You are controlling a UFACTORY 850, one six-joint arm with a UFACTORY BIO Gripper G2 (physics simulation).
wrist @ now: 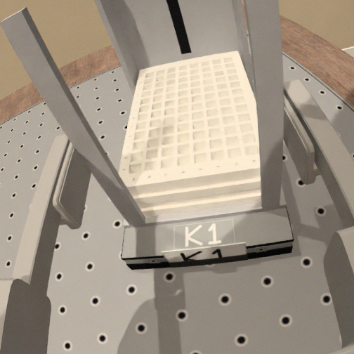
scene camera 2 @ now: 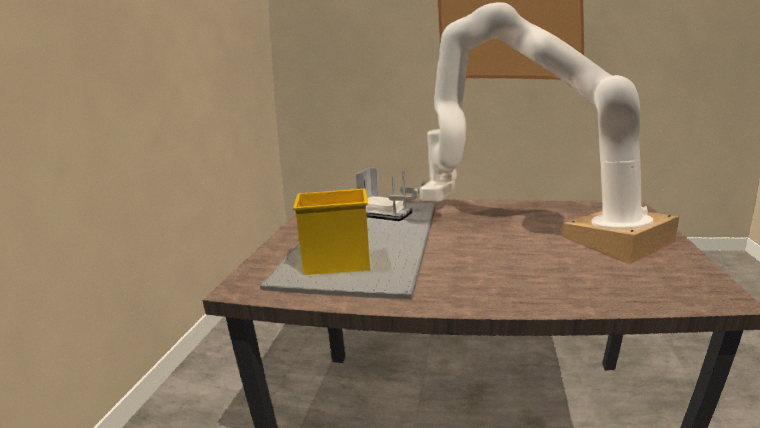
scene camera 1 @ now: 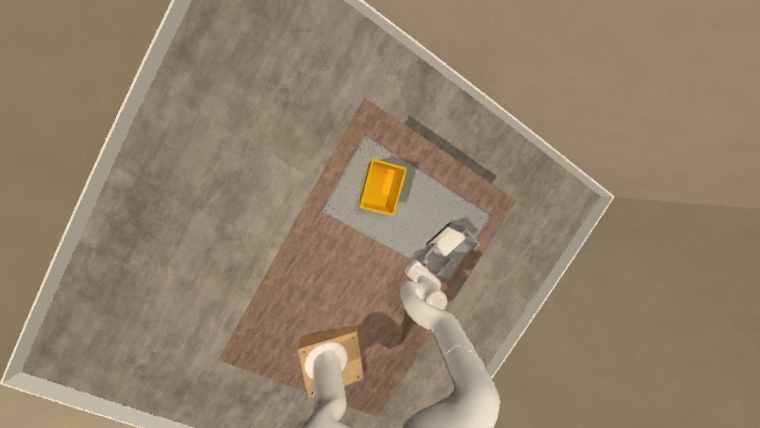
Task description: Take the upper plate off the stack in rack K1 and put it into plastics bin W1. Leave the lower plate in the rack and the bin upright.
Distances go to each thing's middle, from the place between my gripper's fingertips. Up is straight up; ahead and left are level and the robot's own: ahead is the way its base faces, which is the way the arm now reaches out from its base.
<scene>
My hand is 5 cm short of the plastics bin W1 (scene camera 2: 332,226), 40 cm to the right of it and 1 cm below it.
</scene>
